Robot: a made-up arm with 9 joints. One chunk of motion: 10 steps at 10 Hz.
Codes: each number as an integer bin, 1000 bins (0 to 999) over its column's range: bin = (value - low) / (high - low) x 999, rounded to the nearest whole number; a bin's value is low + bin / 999 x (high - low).
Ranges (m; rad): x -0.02..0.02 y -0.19..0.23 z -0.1..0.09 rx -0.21..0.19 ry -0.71..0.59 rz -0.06..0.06
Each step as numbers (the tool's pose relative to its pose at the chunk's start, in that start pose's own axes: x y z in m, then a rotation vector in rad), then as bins.
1 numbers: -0.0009 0.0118 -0.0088 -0.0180 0.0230 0.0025
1 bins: 477 480 480 480 563 520
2 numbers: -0.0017 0.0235 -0.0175 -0.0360 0.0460 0.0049
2 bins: 457 508 434 435 581 540
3 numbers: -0.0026 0.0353 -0.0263 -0.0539 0.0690 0.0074
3 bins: 435 536 388 390 599 561
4 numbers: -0.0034 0.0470 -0.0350 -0.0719 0.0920 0.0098
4 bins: 415 564 342 345 616 581
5 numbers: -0.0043 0.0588 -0.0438 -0.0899 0.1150 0.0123
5 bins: 392 592 295 300 634 602
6 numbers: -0.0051 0.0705 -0.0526 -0.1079 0.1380 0.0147
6 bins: 372 620 249 255 652 622
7 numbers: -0.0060 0.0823 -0.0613 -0.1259 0.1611 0.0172
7 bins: 350 648 203 210 669 643
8 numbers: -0.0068 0.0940 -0.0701 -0.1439 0.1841 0.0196
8 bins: 330 676 157 165 687 663
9 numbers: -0.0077 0.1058 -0.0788 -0.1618 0.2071 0.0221
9 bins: 307 704 111 120 705 683
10 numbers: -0.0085 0.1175 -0.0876 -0.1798 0.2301 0.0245
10 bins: 287 731 65 75 722 703
